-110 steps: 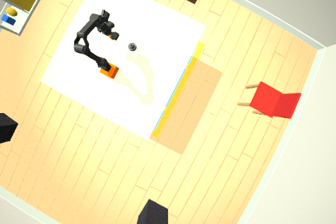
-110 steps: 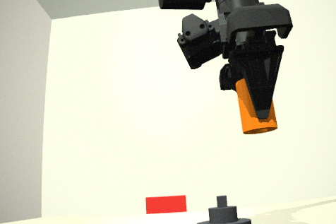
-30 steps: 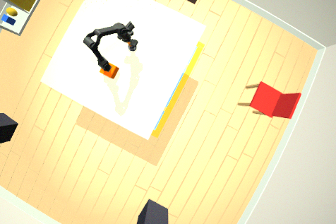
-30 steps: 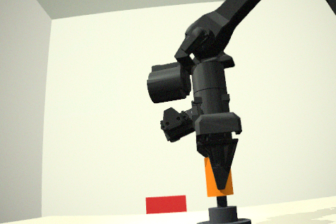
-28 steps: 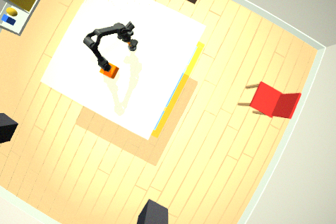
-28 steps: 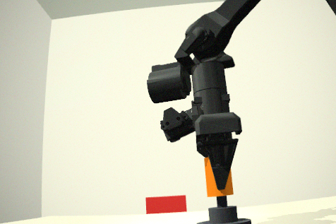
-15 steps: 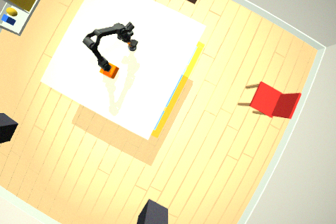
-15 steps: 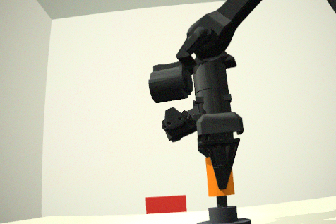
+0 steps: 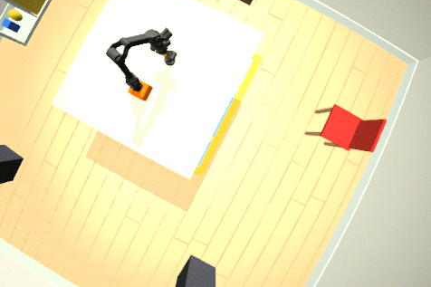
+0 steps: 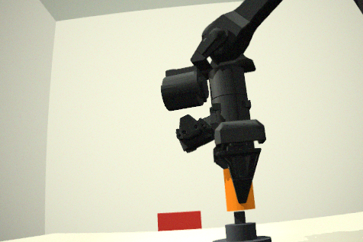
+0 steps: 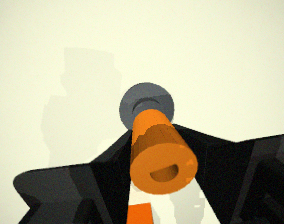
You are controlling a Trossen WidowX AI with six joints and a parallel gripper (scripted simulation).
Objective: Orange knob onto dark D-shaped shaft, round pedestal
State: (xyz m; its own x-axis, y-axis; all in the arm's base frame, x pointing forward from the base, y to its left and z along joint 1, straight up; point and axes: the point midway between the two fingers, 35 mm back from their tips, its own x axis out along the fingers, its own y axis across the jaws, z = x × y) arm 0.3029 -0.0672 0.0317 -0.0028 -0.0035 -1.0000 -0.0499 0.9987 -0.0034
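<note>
The orange knob lies 2 cm above my gripper tip. Round my gripper tip: dark shaft 4 cm below.
</note>
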